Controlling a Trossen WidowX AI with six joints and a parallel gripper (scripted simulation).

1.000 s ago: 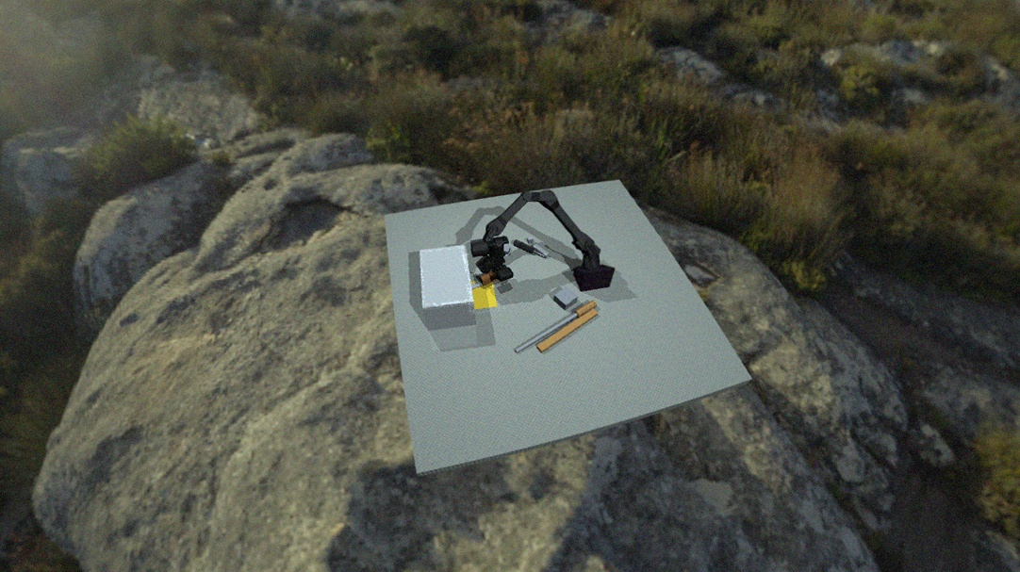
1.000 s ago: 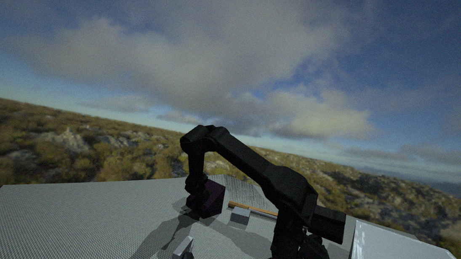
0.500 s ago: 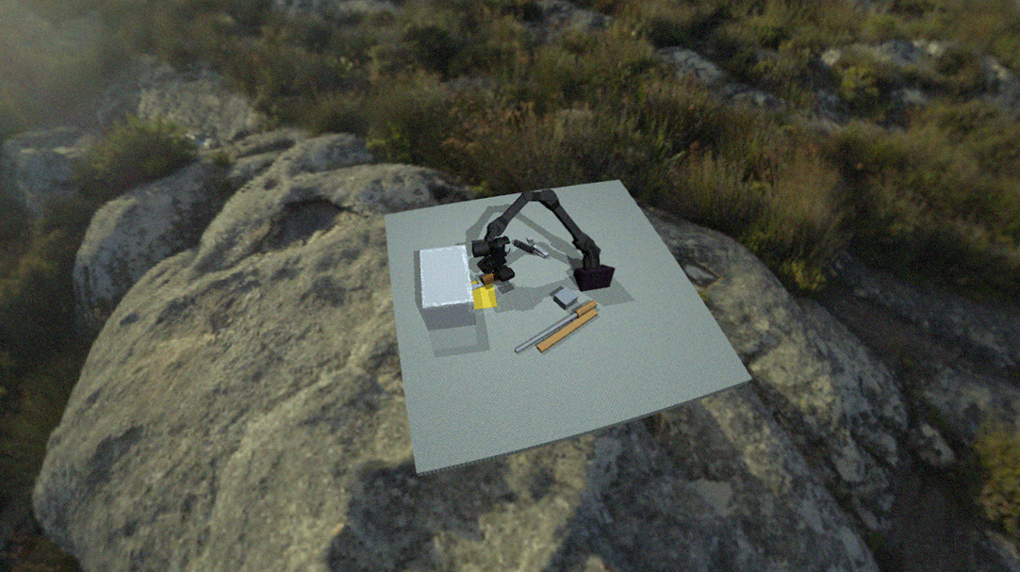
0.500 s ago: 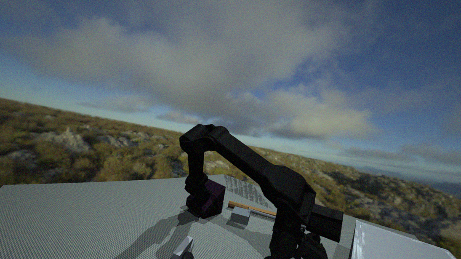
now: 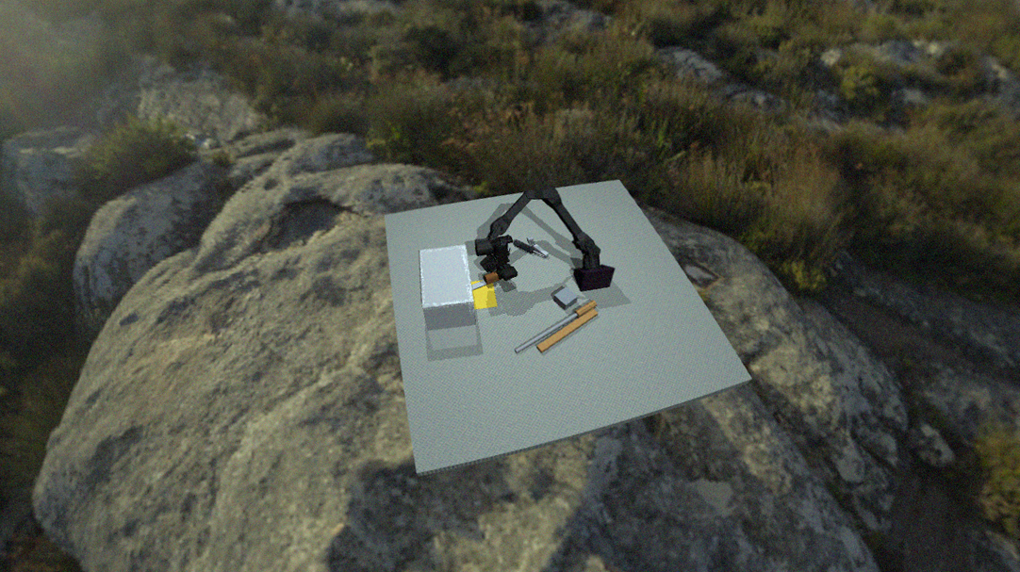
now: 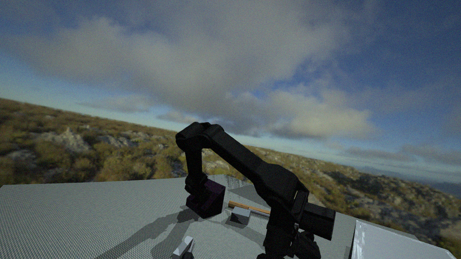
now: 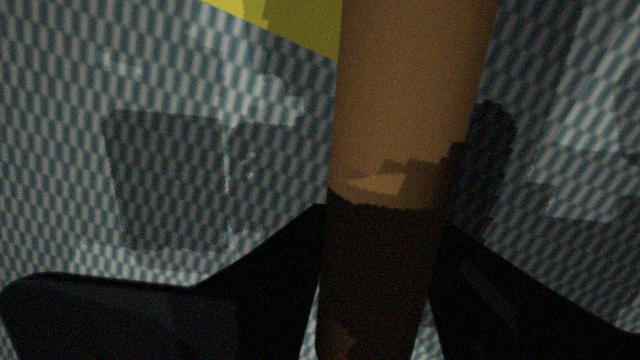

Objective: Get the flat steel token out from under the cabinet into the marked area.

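Now: the grey bar 22 cm behind my gripper tip and 8 cm to the right of it. Round my gripper tip: grey block (22 cm behind, 21 cm to the left, 1 cm above); then small grey cube (20 cm behind, 17 cm to the right); then wooden stick (17 cm behind, 35 cm to the left).
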